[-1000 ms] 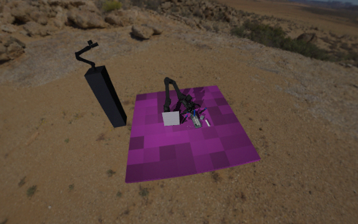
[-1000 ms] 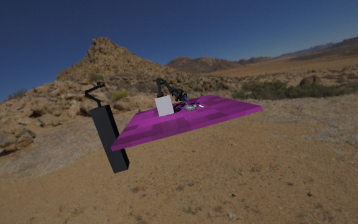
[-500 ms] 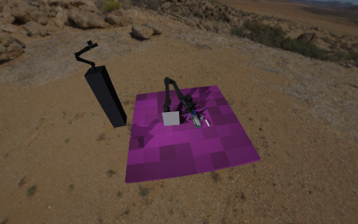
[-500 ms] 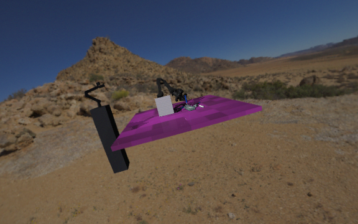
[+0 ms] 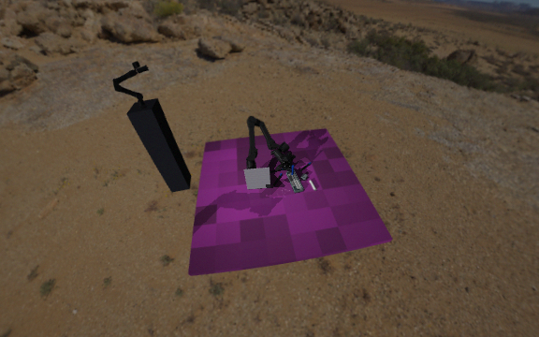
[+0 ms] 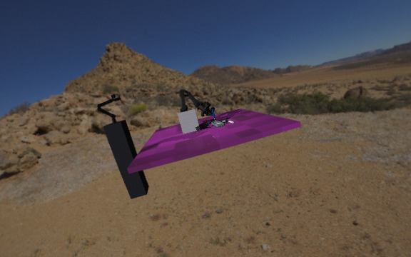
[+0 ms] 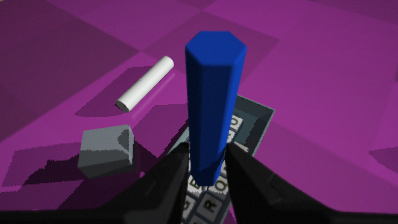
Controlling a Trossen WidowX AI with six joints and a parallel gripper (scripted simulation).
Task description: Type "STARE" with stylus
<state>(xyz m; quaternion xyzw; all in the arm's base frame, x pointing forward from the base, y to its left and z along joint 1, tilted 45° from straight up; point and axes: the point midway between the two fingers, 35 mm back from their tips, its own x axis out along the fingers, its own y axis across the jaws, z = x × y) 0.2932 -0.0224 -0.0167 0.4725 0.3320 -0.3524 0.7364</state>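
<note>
The blue hexagonal stylus lies 20 mm below my gripper tip. Also, from my gripper tip: white cylinder 140 mm ahead, 90 mm to the right, 100 mm below; grey block 110 mm ahead, 10 mm to the left, 100 mm below.
</note>
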